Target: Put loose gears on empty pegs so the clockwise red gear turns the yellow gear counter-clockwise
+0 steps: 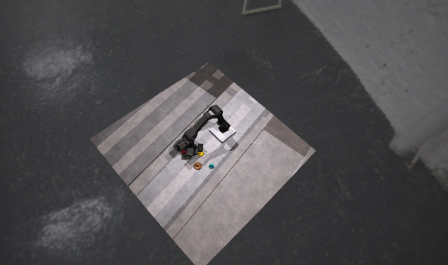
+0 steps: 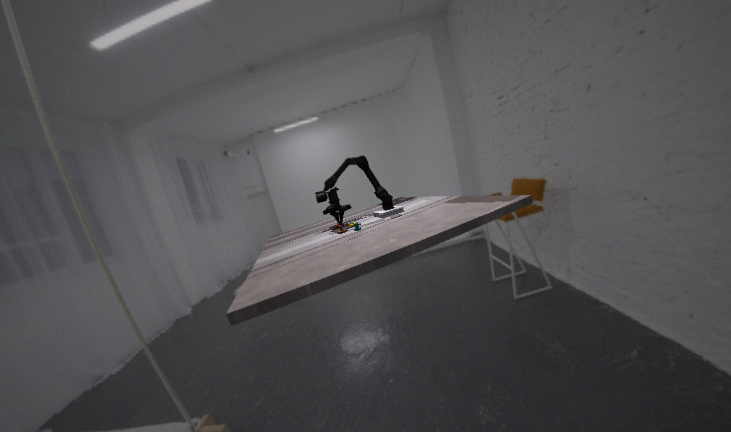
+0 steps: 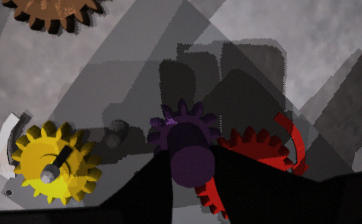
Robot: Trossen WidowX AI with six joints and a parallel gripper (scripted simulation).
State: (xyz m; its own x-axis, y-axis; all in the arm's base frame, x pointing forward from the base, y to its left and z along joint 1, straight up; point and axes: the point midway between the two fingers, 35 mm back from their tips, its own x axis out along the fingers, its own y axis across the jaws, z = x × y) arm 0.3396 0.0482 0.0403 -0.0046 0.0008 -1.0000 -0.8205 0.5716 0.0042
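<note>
My gripper tip is 10 mm above the purple gear. The rest, counted from my gripper tip: red gear 10 mm ahead, 50 mm to the right, 20 mm below; then red arrow 50 mm ahead, 60 mm to the right, 30 mm below; then grey board 20 mm behind, 40 mm to the right, 40 mm below.
</note>
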